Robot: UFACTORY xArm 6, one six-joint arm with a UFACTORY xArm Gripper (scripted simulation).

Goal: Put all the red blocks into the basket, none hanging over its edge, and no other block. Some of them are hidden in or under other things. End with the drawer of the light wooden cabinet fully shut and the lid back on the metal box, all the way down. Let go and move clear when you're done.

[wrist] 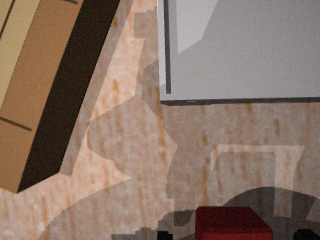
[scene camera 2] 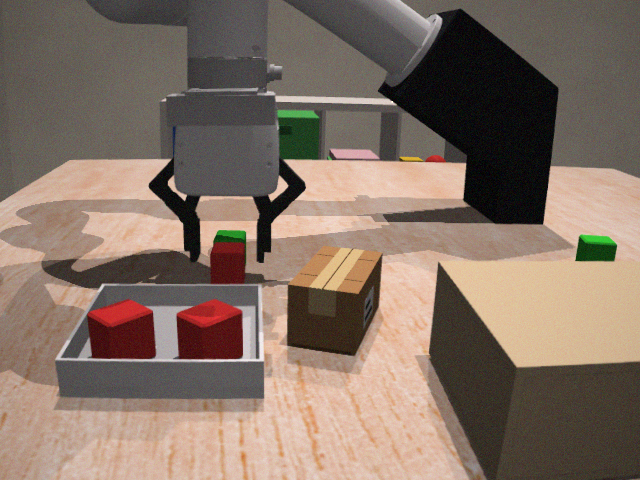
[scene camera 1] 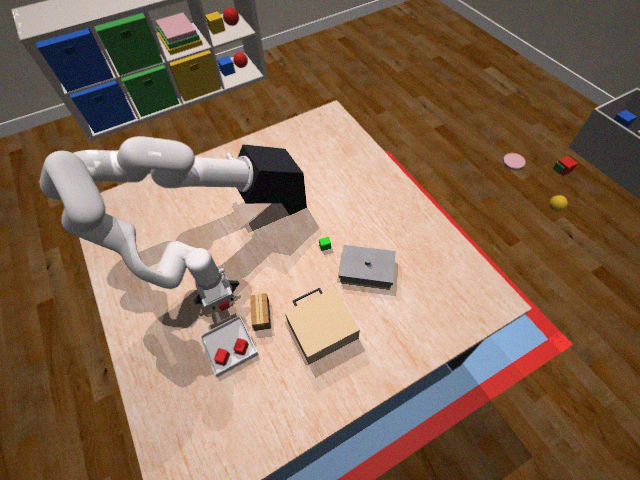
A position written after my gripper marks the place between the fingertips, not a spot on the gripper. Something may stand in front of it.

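My gripper (scene camera 2: 228, 258) is there in the scene, and so is a light wooden cabinet (scene camera 2: 532, 353), which I also see in scene camera 1 (scene camera 1: 323, 324); in the wrist view the cabinet is out of frame. I see a grey basket (scene camera 2: 165, 376), and I see the basket again in the wrist view (wrist: 263, 54) and in scene camera 1 (scene camera 1: 224, 336). A cardboard box (scene camera 2: 331, 302) is here too, and the wrist view shows the box as well (wrist: 55, 55). I also see a green block (scene camera 2: 590, 247). Then there is a flat grey lid (scene camera 1: 373, 265), and in the wrist view the lid is out of frame.
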